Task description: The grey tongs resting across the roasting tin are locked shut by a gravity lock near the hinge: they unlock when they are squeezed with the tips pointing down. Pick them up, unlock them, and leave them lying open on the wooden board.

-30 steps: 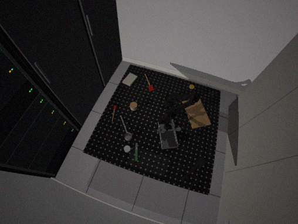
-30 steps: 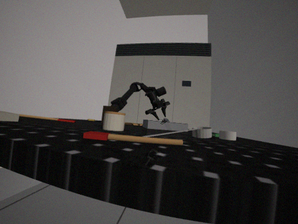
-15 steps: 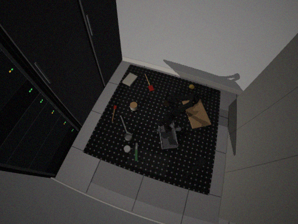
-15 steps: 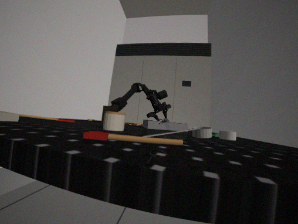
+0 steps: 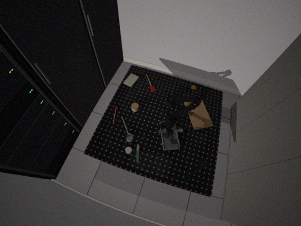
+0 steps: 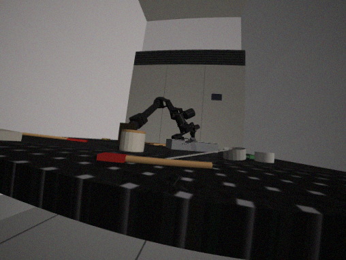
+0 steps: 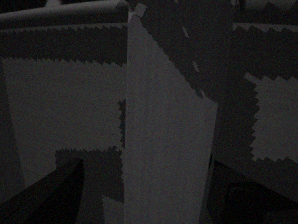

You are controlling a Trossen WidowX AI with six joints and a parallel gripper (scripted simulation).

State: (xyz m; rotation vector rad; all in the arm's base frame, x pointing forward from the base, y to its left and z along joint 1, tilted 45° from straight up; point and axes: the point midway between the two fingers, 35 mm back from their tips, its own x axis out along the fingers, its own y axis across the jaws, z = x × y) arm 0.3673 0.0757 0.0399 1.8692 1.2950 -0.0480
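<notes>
My gripper tip is now 20 mm to the right of the grey roasting tin and 10 mm above it. From my gripper tip the other things lie so: yellow lock piece (10 mm behind, 30 mm to the right, 20 mm above); then wooden board (370 mm behind, 280 mm to the left, 30 mm below); then white disc (290 mm ahead, 320 mm to the right, 20 mm below).
</notes>
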